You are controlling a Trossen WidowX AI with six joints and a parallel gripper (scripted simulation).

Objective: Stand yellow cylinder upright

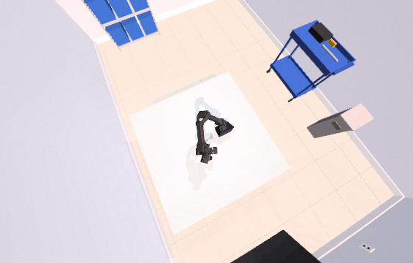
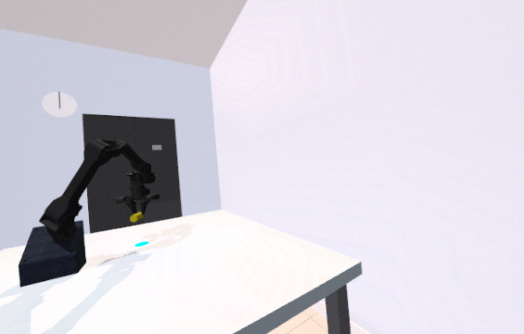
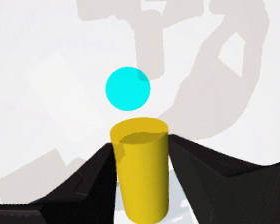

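Now: gripper tip 14 cm above the cyan circle. The rest, counted from my gripper tip: yellow tall cylinder (2 cm to the right, 1 cm behind).
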